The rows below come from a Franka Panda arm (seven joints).
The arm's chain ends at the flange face. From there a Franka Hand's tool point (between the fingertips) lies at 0.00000 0.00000 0.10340 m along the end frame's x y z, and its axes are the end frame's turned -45 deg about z.
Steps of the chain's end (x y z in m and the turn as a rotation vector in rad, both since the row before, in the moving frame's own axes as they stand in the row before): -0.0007 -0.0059 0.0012 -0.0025 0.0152 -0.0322; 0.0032 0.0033 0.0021 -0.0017 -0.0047 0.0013; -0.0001 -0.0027 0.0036 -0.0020 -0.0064 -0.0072
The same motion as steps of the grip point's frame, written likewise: 0.0046 -0.0034 0.0012 -0.0125 0.0090 -0.0322; -0.0005 0.0044 0.0021 0.0021 -0.0045 0.0013; 0.0012 -0.0023 0.0036 0.0031 -0.0059 -0.0072
